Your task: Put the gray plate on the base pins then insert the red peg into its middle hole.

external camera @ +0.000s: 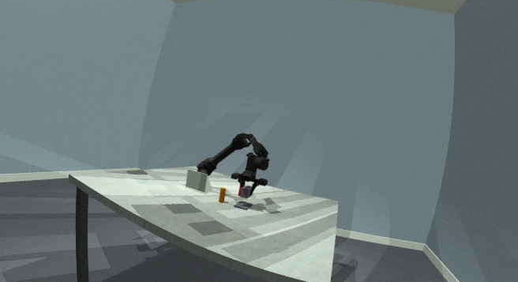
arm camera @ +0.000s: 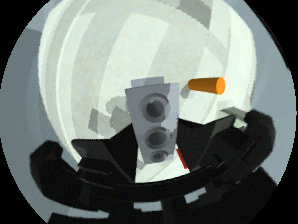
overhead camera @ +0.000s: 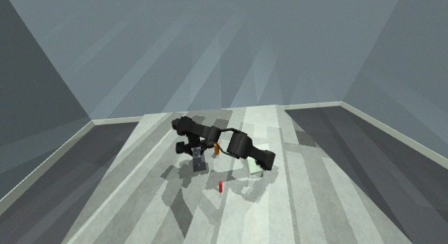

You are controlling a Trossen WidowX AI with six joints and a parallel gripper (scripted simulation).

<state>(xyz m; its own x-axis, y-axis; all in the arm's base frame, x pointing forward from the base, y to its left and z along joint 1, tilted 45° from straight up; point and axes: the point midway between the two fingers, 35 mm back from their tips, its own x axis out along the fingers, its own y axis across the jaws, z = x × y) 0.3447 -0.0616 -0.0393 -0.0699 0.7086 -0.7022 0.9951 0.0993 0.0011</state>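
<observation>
My gripper tip is now 18 cm to the right of the red peg, 10 cm past it and 3 cm above it. The rest, counted from my gripper tip: orange cylinder 11 cm behind, 5 cm to the right, 3 cm below; then gray plate 3 cm above.
</observation>
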